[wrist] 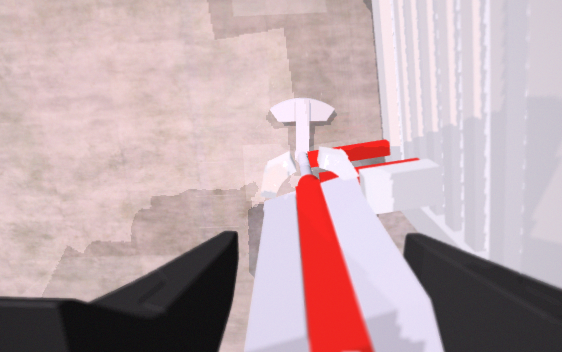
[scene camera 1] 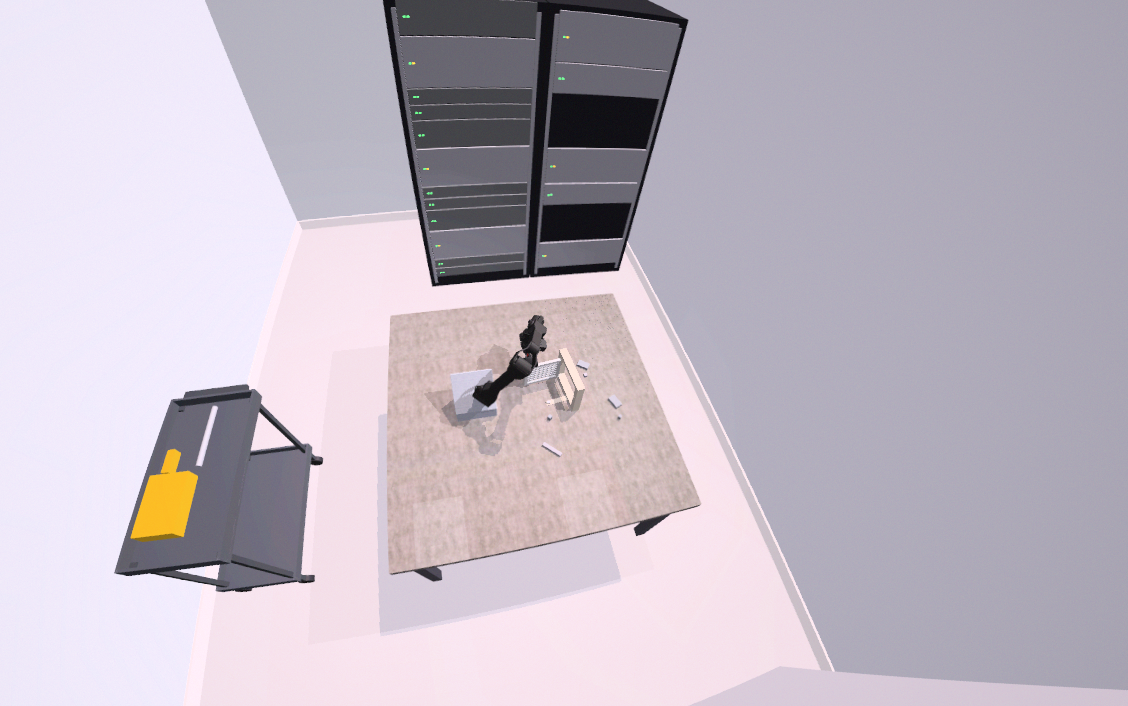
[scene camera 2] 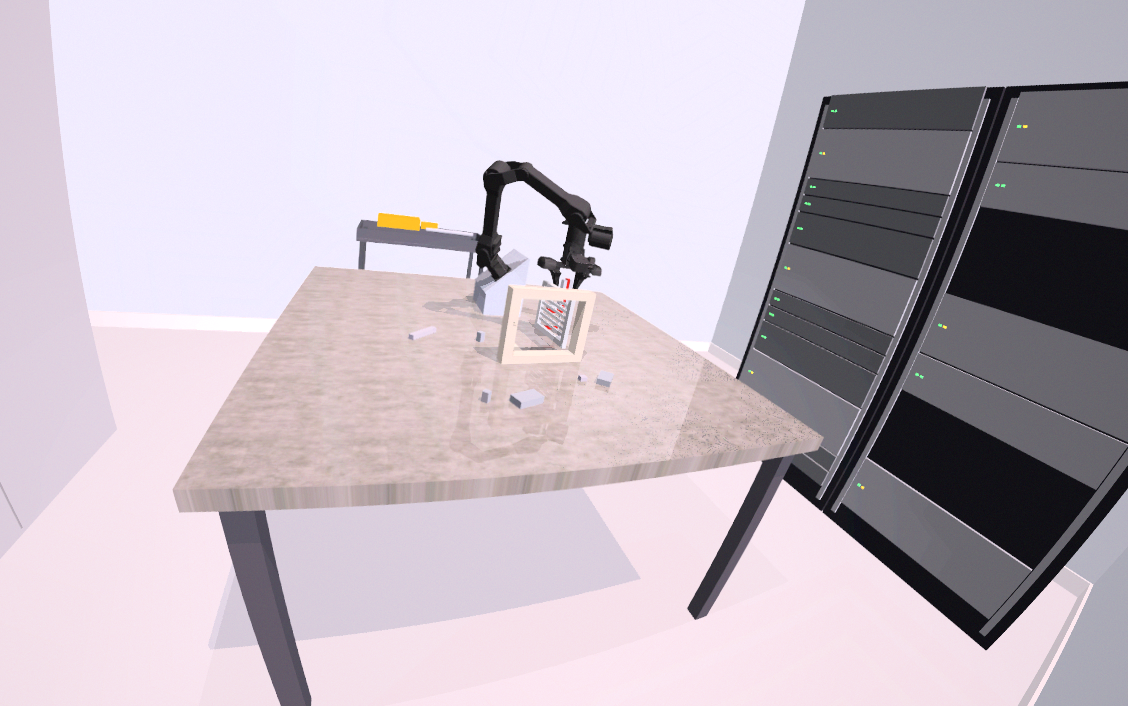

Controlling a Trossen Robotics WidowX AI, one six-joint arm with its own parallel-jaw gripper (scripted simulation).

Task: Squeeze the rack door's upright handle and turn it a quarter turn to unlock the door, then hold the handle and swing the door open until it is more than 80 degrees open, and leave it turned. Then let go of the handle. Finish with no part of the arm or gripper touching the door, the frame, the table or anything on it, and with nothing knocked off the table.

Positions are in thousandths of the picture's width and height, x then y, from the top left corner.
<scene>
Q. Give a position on a rack door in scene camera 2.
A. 489, 436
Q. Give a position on a rack door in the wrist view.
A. At 827, 277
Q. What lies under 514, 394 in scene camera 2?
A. My gripper.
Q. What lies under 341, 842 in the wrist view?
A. My gripper.
</scene>
